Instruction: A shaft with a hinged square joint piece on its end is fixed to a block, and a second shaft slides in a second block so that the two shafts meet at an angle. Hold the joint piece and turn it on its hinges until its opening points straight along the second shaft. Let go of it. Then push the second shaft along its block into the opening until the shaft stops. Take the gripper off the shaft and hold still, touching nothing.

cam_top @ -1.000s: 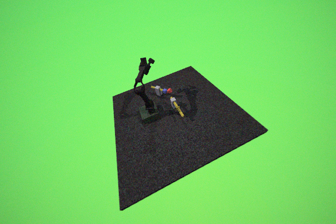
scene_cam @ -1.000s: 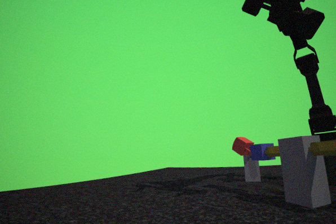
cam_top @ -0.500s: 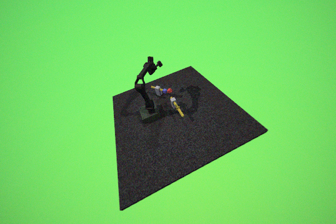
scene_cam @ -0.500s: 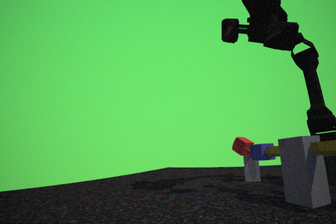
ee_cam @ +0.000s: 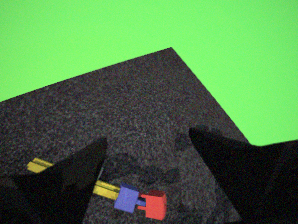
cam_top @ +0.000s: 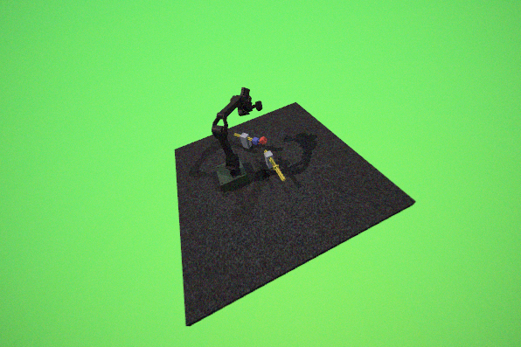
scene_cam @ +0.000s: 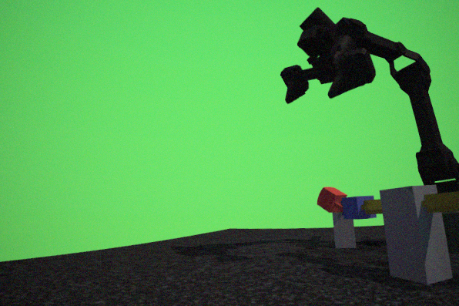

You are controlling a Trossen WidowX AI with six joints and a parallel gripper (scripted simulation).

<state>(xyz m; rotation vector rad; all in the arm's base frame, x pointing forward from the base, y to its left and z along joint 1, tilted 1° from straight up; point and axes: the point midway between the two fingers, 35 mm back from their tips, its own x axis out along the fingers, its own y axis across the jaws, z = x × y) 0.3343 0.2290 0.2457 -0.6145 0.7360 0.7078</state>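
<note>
Right now my gripper tip is 5 cm past the red joint piece, 13 cm to the left of it and 18 cm above it.
</note>
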